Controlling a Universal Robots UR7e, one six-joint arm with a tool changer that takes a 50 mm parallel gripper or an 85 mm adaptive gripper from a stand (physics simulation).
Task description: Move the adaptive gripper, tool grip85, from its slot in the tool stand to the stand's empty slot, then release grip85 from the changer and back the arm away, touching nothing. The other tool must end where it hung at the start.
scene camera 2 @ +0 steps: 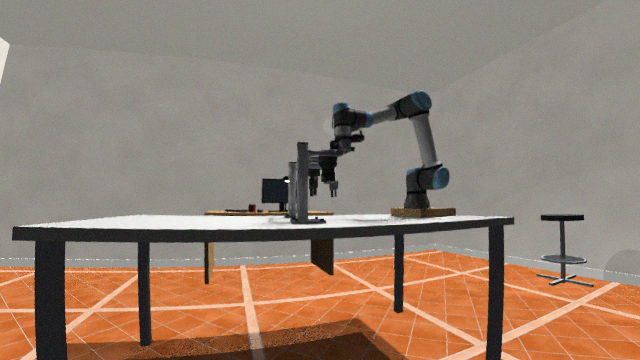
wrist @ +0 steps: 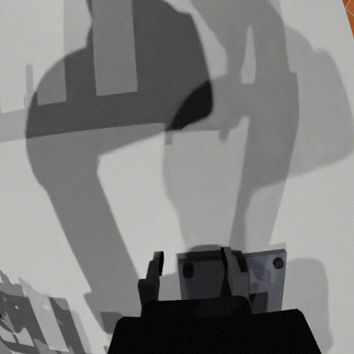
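Pixels of known places: end effector, tool point: (scene camera 2: 344, 151); arm's base, origin of the base link: (scene camera 2: 416, 208).
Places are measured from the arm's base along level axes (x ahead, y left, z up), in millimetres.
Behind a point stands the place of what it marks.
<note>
The tool stand (scene camera 2: 302, 185) {x 710, y 346, z 98 mm} is grey and upright on the table. A black tool with a lighter lower part and two small fingers, my gripper (scene camera 2: 333, 194) (wrist: 194, 259), hangs at the stand's near arm. Its fingers are apart, with nothing held. The arm's wrist and changer (scene camera 2: 342, 145) {x 537, y 309, z 273 mm} are low over this tool's top; a gap or contact cannot be made out. A second dark tool (scene camera 2: 313, 183) {x 612, y -6, z 138 mm} hangs to its left in the scene view. Which one is grip85 is too small to tell for certain. The empty slot cannot be made out.
A grey plate (wrist: 270, 285) with dark bolts lies below the fingers. Arm and stand shadows cross the white table (scene camera 2: 150, 222) {x 1268, y 386, z -48 mm} (wrist: 135, 200). The robot's base stands on a wooden block (scene camera 2: 425, 212) {x 35, y 142, z -21 mm}. Behind are a desk with a monitor (scene camera 2: 274, 190) and, at right, a stool (scene camera 2: 562, 218).
</note>
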